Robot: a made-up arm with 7 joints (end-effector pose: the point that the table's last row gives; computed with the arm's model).
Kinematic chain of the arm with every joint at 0, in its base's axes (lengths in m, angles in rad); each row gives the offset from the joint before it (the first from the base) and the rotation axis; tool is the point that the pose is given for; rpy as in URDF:
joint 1: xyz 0 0 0.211 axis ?
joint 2: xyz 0 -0.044 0.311 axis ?
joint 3: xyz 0 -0.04 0.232 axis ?
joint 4: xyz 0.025 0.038 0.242 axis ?
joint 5: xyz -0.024 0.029 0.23 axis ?
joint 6: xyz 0 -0.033 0.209 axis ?
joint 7: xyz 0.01 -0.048 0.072 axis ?
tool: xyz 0 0 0 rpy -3.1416 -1.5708 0
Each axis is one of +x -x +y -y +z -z.
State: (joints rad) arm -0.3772 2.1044 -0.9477 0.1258 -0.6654 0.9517 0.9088
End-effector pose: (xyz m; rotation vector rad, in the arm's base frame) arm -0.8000 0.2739 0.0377 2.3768 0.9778 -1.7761
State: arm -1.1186 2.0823 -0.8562 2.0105 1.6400 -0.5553 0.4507
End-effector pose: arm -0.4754 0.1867 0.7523 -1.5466 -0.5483 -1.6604
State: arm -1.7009 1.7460 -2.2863 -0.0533 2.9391 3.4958 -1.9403
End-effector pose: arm -0.0572 0.8638 0.4980 2.6345 0.3613 -1.0585
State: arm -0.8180 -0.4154 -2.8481 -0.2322 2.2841 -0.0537 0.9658
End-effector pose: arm 0.1934 -0.4845 1.3757 1.2657 -2.0294 1.1952
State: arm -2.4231 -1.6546 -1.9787 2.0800 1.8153 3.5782 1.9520
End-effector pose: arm -0.4688 0.1528 0.5307 0.8654 0.3136 0.5329
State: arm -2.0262 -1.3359 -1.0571 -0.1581 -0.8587 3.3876 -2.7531
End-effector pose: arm -0.3317 -0.7170 0.7603 -1.2502 1.7556 -0.9838
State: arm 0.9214 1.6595 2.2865 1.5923 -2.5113 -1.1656 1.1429
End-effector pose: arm -0.5136 -0.3079 0.0835 0.3134 0.7861 -1.7416
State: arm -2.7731 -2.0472 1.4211 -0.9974 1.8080 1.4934 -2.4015
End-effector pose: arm -0.8172 0.1089 0.2211 -0.8591 -1.3901 -0.0830
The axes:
joint 1: +z
joint 2: -y
joint 3: +z
joint 4: +y
joint 5: +z
joint 6: -y
joint 7: +x

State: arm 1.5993 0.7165 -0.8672 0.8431 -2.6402 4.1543 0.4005
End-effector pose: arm 0.2078 -0.3490 1.2985 1.1790 -2.4955 -1.1422
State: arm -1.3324 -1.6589 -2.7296 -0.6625 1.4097 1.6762 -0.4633
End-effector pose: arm 0.2123 -0.8021 0.2612 2.1033 0.7594 0.3715
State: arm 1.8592 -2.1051 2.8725 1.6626 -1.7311 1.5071 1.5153
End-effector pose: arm -0.1062 0.7091 0.6917 -0.6225 -0.0549 1.6930
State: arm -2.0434 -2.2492 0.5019 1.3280 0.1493 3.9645 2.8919
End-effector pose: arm 0.0067 -0.2178 -0.0912 1.6196 0.3900 -2.0702
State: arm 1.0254 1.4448 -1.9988 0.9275 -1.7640 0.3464 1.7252
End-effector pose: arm -0.0508 -0.9774 0.5645 0.4226 -2.5926 0.2787
